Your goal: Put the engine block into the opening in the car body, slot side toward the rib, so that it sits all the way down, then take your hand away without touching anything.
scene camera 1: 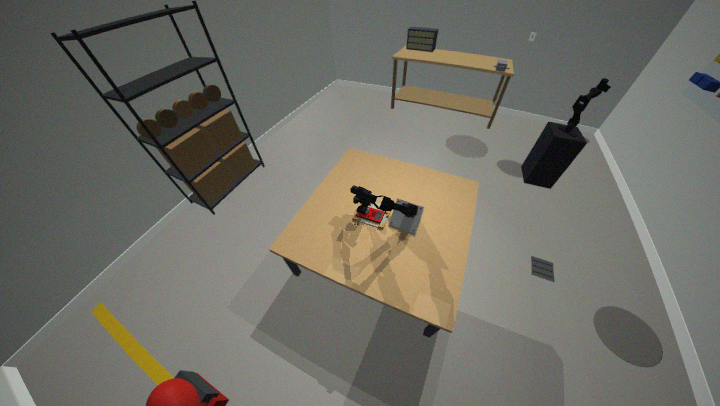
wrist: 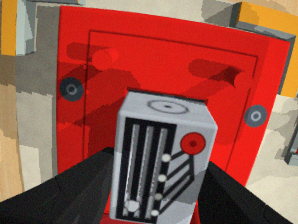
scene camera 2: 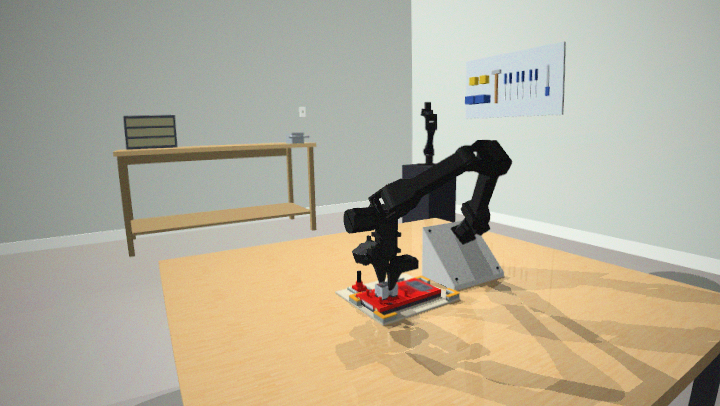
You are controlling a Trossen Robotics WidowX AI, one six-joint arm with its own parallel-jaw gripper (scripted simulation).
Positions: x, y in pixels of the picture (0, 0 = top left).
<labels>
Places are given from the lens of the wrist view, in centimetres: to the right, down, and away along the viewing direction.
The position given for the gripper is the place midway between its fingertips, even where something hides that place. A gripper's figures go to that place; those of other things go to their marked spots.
gripper (wrist: 158, 164): 0, 2, 10
engine block (wrist: 162, 146): 0, 1, 8
red car body (wrist: 236, 74): 4, -2, 9
</labels>
